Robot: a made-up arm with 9 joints. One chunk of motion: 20 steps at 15 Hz.
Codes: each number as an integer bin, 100 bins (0 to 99) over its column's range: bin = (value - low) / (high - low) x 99, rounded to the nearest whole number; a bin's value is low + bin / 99 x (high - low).
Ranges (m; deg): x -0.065..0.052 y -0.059..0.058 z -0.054..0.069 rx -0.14..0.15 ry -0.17..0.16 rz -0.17..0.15
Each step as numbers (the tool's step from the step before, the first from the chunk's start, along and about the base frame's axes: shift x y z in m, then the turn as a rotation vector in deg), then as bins.
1 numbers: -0.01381 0.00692 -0.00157 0.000 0.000 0.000
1 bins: 43 56 42 48 51 53
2 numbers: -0.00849 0.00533 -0.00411 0.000 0.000 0.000
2 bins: 48 54 40 48 51 53
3 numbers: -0.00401 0.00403 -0.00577 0.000 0.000 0.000
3 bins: 52 53 39 48 51 53
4 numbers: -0.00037 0.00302 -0.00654 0.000 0.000 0.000
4 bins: 55 52 38 48 51 53
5 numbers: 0.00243 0.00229 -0.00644 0.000 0.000 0.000
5 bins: 57 52 38 48 51 53
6 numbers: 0.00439 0.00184 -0.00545 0.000 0.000 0.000
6 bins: 59 51 39 48 51 53
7 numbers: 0.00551 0.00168 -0.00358 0.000 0.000 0.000
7 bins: 60 51 41 48 51 53
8 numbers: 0.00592 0.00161 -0.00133 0.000 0.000 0.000
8 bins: 60 51 42 48 51 53
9 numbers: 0.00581 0.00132 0.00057 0.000 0.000 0.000
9 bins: 60 51 44 48 51 53
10 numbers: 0.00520 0.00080 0.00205 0.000 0.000 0.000
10 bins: 59 51 45 48 51 53
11 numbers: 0.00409 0.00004 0.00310 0.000 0.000 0.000
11 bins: 58 50 46 48 51 53
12 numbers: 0.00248 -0.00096 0.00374 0.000 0.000 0.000
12 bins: 57 49 46 48 51 53
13 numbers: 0.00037 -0.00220 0.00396 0.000 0.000 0.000
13 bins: 55 48 47 48 51 53
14 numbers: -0.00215 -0.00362 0.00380 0.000 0.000 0.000
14 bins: 53 47 47 48 51 53
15 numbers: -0.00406 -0.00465 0.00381 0.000 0.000 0.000
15 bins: 52 46 47 48 51 53
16 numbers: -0.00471 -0.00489 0.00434 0.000 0.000 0.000
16 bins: 51 46 47 48 51 53
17 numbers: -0.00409 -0.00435 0.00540 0.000 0.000 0.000
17 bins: 52 46 48 48 51 53
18 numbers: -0.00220 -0.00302 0.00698 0.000 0.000 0.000
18 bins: 53 47 49 48 51 53
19 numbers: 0.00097 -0.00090 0.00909 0.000 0.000 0.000
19 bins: 56 49 51 48 51 53
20 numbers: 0.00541 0.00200 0.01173 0.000 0.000 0.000
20 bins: 60 52 53 48 51 53
